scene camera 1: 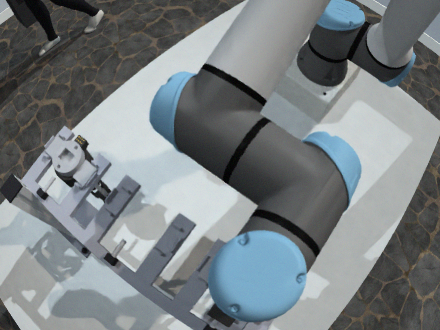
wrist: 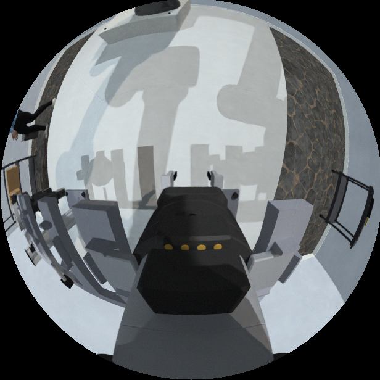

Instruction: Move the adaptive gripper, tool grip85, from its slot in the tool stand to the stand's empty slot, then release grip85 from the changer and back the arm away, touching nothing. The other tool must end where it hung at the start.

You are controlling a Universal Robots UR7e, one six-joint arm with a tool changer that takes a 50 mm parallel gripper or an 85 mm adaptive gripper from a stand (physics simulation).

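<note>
An adaptive gripper grip85 (scene camera 1: 72, 162) can be seen in the scene, together with a tool stand (scene camera 1: 84, 226). The wrist view also shows the stand (wrist: 99, 222).
</note>
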